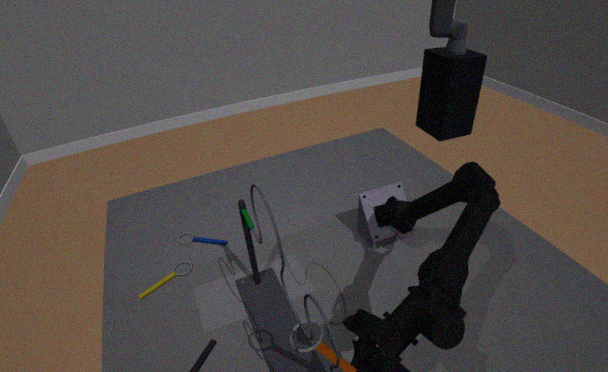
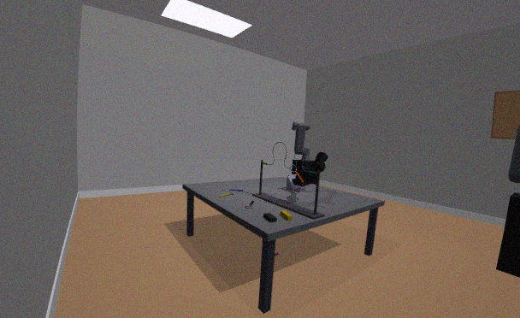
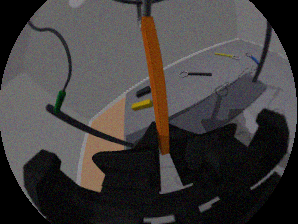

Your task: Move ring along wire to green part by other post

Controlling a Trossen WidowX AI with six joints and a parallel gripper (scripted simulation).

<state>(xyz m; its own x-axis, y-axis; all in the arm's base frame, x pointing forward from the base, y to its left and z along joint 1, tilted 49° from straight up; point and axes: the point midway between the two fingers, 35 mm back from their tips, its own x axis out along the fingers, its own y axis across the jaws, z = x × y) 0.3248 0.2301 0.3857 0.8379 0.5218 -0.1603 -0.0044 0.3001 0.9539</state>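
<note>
The orange-handled ring lies 80 mm above my gripper tip, 40 mm to the right of it and 20 mm ahead of it. From my gripper tip the other things lie so: yellow-handled ring (530 mm to the right, 300 mm ahead, 150 mm below); then black block (320 mm ahead, 150 mm below, 90 mm to the left); then yellow block (210 mm ahead, 140 mm below, 110 mm to the left).
</note>
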